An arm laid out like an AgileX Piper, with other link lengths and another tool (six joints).
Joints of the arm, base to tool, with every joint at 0 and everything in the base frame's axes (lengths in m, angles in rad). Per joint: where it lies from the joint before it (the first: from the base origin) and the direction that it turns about. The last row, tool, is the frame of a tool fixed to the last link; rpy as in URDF.
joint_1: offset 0 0 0.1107 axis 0 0 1
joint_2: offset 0 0 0 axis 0 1 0
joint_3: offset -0.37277 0 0.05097 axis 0 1 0
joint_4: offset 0.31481 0 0.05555 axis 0.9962 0 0.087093
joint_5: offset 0 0 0 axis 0 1 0
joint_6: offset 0.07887 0 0.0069 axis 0.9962 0 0.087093
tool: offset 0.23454 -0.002 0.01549 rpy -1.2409 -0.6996 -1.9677
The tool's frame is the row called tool.
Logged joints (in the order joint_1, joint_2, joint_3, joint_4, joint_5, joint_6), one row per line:
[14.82 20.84 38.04 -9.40 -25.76 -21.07]
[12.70 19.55 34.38 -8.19 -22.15 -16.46]
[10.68 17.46 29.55 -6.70 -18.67 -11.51]
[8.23 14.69 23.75 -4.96 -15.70 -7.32]
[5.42 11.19 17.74 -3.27 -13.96 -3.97]
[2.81 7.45 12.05 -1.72 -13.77 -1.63]
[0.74 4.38 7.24 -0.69 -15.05 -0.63]
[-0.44 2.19 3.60 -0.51 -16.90 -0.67]
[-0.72 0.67 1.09 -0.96 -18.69 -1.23]
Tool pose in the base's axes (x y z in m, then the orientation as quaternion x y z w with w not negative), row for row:
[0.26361 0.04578 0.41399 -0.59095 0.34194 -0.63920 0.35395]
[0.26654 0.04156 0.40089 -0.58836 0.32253 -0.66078 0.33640]
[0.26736 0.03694 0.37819 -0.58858 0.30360 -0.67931 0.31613]
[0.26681 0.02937 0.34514 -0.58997 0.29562 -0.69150 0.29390]
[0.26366 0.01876 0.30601 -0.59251 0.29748 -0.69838 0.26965]
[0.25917 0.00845 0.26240 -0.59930 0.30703 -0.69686 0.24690]
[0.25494 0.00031 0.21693 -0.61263 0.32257 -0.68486 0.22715]
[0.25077 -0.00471 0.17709 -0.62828 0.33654 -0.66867 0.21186]
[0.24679 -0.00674 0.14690 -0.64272 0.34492 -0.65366 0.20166]
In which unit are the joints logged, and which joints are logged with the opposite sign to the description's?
The joints are logged in degrees. Opposite sign: joint_3, joint_5, joint_6.
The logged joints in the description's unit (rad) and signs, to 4 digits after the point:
[0.2587 0.3637 -0.6639 -0.1641 0.4496 0.3677]
[0.2217 0.3412 -0.6000 -0.1429 0.3866 0.2873]
[0.1864 0.3047 -0.5157 -0.1169 0.3259 0.2009]
[0.1436 0.2564 -0.4145 -0.0866 0.2740 0.1278]
[0.0946 0.1953 -0.3096 -0.0571 0.2436 0.0693]
[0.0490 0.1300 -0.2103 -0.0300 0.2403 0.0284]
[0.0129 0.0764 -0.1264 -0.0120 0.2627 0.0110]
[-0.0077 0.0382 -0.0628 -0.0089 0.2950 0.0117]
[-0.0126 0.0117 -0.0190 -0.0168 0.3262 0.0215]

